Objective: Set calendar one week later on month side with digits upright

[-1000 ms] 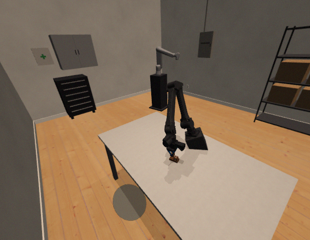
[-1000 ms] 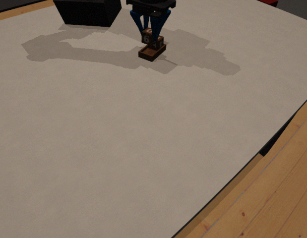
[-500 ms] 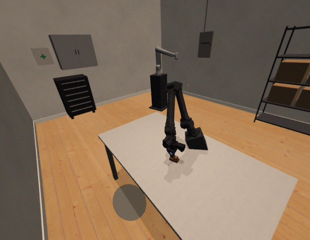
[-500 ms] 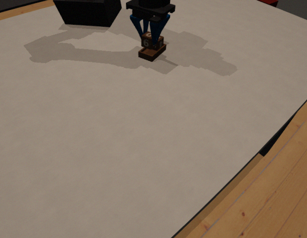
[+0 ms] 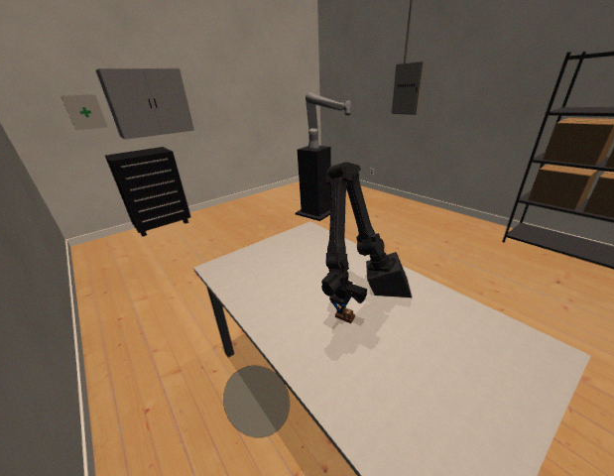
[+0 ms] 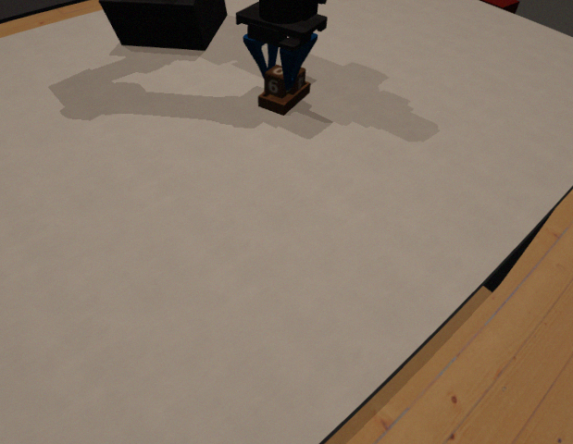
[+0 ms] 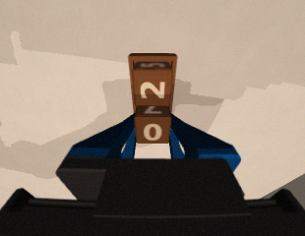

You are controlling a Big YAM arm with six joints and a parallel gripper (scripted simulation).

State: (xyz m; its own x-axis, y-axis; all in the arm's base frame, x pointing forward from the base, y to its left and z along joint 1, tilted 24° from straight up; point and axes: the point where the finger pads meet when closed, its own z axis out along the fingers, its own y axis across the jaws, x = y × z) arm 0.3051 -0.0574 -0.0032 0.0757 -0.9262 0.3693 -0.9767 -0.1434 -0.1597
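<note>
Now: hand 2 cm to the right of the small brown tray and 3 cm above it.
</note>
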